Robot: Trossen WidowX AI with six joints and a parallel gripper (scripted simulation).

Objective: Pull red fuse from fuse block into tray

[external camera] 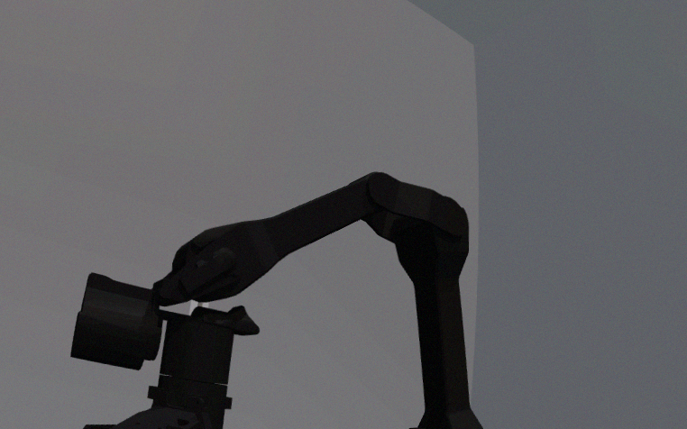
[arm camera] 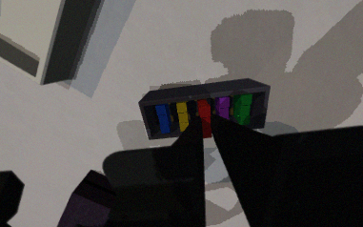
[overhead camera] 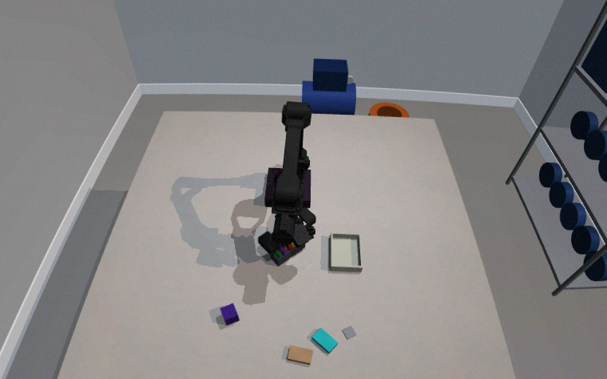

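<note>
Right now my gripper tip is 2 cm past the white tray, 19 cm to the right of it and 5 cm above it. The rest, counted from my gripper tip: purple cube: 25 cm ahead, 13 cm to the right, 3 cm below; red fuse: 1 cm below; cyan block: 28 cm ahead, 15 cm to the left, 4 cm below.
</note>
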